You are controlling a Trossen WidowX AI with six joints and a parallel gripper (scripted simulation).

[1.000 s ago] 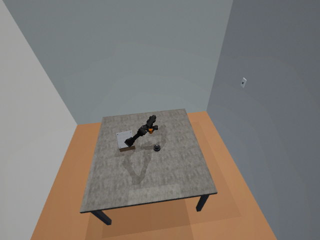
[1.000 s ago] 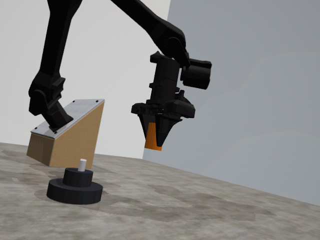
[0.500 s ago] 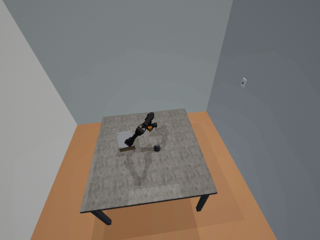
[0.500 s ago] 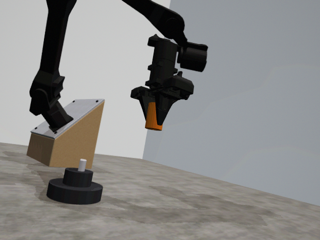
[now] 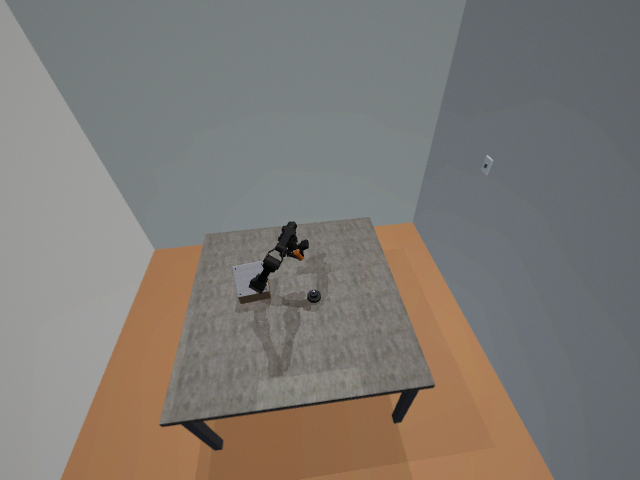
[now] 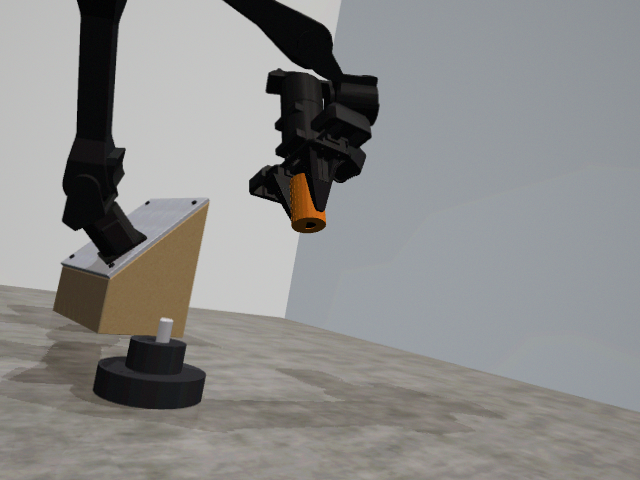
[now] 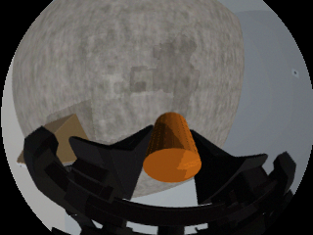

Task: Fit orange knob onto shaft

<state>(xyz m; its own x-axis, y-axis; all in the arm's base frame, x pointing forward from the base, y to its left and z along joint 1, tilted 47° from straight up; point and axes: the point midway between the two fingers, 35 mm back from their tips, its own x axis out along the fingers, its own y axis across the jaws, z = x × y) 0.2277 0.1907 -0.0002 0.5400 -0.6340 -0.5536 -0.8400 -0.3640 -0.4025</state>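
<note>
My gripper tip is 10 mm past the orange knob and 30 mm below it. From my gripper tip the other things lie so: round pedestal: 70 mm ahead, 170 mm to the right, 150 mm below.
</note>
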